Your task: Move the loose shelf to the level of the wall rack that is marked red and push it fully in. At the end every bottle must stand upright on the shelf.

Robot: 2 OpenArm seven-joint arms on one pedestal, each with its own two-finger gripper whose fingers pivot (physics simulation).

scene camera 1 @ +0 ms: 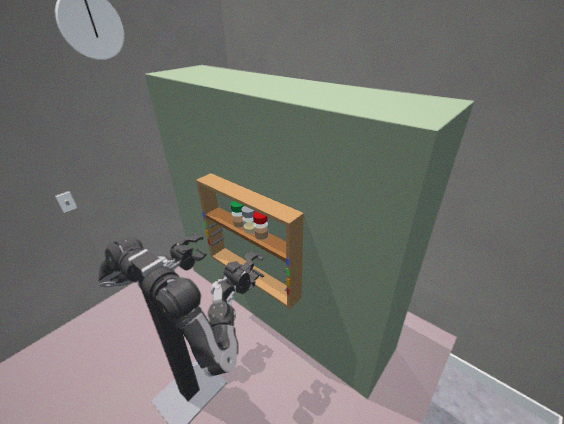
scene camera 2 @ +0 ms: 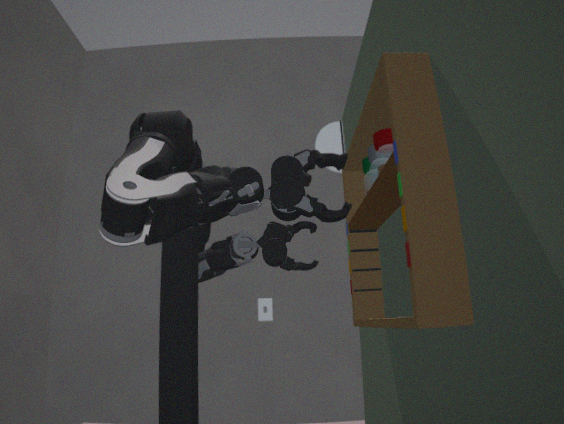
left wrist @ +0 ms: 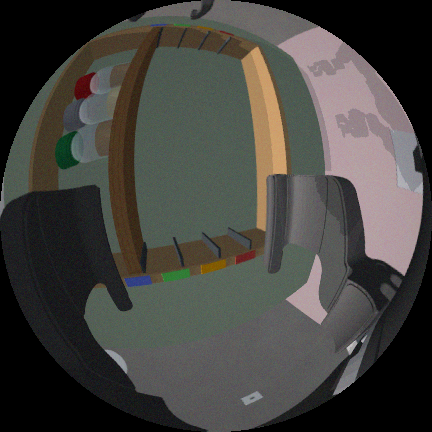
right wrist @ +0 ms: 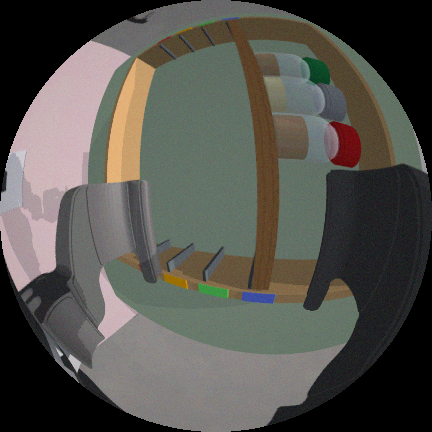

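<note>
The brown loose shelf point(scene camera 1: 275, 246) point(scene camera 2: 377, 200) point(left wrist: 122, 165) point(right wrist: 267, 190) sits level in the wall rack point(scene camera 1: 296, 260) point(scene camera 2: 432, 200) point(left wrist: 272, 125) point(right wrist: 125, 125) at the blue marks. A green-capped bottle point(scene camera 1: 237, 216) point(left wrist: 85, 146) point(right wrist: 290, 65), a grey-capped bottle point(scene camera 1: 248, 217) point(left wrist: 95, 107) point(right wrist: 300, 95) and a red-capped bottle point(scene camera 1: 260, 226) point(left wrist: 102, 80) point(right wrist: 310, 139) stand upright on it. The red mark point(scene camera 1: 288, 291) point(scene camera 2: 409, 255) point(left wrist: 245, 257) is lowest. My left gripper point(scene camera 1: 203, 247) point(scene camera 2: 315, 245) and right gripper point(scene camera 1: 261, 266) point(scene camera 2: 346, 183) are partly open, empty and apart from the shelf, in front of the rack.
Thin dark support strips point(scene camera 2: 365, 269) point(left wrist: 211, 245) point(right wrist: 214, 263) line the rack's inner sides below the shelf. The rack hangs on a thick green wall point(scene camera 1: 350, 200) point(scene camera 2: 500, 200). A pink floor area point(scene camera 1: 100, 360) lies beneath the arms.
</note>
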